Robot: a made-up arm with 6 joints. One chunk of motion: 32 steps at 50 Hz.
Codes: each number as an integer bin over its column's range. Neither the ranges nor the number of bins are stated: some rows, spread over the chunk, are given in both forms.
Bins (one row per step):
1: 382 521 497 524 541 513
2: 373 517 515 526 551 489
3: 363 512 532 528 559 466
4: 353 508 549 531 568 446
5: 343 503 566 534 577 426
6: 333 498 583 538 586 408
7: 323 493 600 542 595 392
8: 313 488 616 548 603 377
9: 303 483 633 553 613 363
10: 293 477 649 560 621 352
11: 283 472 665 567 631 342
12: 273 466 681 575 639 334
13: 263 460 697 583 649 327
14: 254 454 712 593 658 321
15: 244 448 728 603 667 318
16: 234 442 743 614 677 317
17: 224 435 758 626 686 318
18: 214 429 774 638 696 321
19: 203 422 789 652 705 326
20: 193 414 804 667 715 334
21: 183 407 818 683 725 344
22: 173 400 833 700 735 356
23: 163 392 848 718 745 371
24: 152 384 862 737 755 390
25: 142 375 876 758 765 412
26: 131 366 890 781 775 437
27: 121 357 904 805 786 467
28: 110 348 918 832 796 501
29: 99 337 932 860 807 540
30: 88 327 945 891 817 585
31: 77 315 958 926 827 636
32: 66 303 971 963 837 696
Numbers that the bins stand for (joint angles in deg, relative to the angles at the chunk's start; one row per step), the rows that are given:
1: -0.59 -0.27 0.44 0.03 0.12 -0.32
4: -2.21 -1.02 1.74 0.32 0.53 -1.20
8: -4.45 -2.16 3.42 1.04 1.05 -2.09
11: -6.14 -3.07 4.64 1.84 1.47 -2.55
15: -8.32 -4.44 6.22 3.35 2.02 -2.86
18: -10.00 -5.52 7.37 4.82 2.45 -2.82
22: -12.30 -7.18 8.85 7.43 3.04 -2.37
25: -14.04 -8.60 9.92 9.87 3.49 -1.64
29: -16.45 -10.77 11.32 14.16 4.12 0.03
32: -18.30 -12.71 12.30 18.49 4.57 2.06
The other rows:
2: -1.09 -0.50 0.89 0.11 0.27 -0.64
3: -1.65 -0.79 1.31 0.20 0.39 -0.94
5: -2.77 -1.30 2.16 0.45 0.66 -1.46
6: -3.33 -1.59 2.59 0.62 0.80 -1.69
7: -3.89 -1.87 3.02 0.79 0.93 -1.90
9: -5.02 -2.44 3.84 1.25 1.20 -2.28
10: -5.58 -2.78 4.24 1.54 1.32 -2.42
12: -6.70 -3.41 5.04 2.17 1.59 -2.65
13: -7.26 -3.75 5.44 2.51 1.74 -2.74
14: -7.76 -4.10 5.82 2.93 1.88 -2.82
16: -8.88 -4.78 6.59 3.81 2.17 -2.87
17: -9.44 -5.18 6.97 4.32 2.30 -2.86
19: -10.62 -5.92 7.74 5.41 2.59 -2.76
20: -11.18 -6.38 8.12 6.04 2.74 -2.65
21: -11.74 -6.78 8.47 6.71 2.89 -2.52
23: -12.86 -7.63 9.22 8.19 3.19 -2.17
24: -13.48 -8.09 9.57 8.98 3.34 -1.92
26: -14.66 -9.12 10.27 10.83 3.64 -1.31
27: -15.22 -9.63 10.62 11.84 3.80 -0.92
28: -15.83 -10.14 10.97 12.98 3.95 -0.48
30: -17.07 -11.34 11.65 15.46 4.27 0.61
31: -17.68 -12.03 11.97 16.93 4.42 1.28

